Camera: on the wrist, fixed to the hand. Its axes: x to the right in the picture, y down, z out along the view.
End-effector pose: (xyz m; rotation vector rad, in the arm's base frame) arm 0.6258 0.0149 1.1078 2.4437 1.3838 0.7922
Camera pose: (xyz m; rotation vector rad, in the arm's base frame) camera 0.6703 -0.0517 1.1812 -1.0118 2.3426 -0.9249
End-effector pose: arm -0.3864 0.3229 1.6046 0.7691 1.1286 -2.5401
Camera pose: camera -0.3181 0.2871 1.5280 1.0840 -0.2071 0.5605
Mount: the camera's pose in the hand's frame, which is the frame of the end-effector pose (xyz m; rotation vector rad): -0.0128 0.0999 -0.0408 0.5165 -0.5700 -2.9879
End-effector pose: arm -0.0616 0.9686 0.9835 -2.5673 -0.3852 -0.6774
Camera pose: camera -0.0513 0.8609 0.9730 -0.3006 2.9213 0.0930
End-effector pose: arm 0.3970 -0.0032 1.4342 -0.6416 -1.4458 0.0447
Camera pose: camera 0.4674 0.0594 1.3800 -2.2848 1.3048 1.5944
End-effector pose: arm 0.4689 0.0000 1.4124 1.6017 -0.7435 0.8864
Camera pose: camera 0.3720 0.0205 1.4570 1.3493 1.6916 -1.6564
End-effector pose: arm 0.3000 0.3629 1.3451 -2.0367 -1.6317 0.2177
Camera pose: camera 0.4005 0.3247 1.3290 1.8321 -2.3019 -0.0250
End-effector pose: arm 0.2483 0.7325 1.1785 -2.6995 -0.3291 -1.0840
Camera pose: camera 0.2411 0.6244 1.1870 -0.0893 2.6874 -0.2053
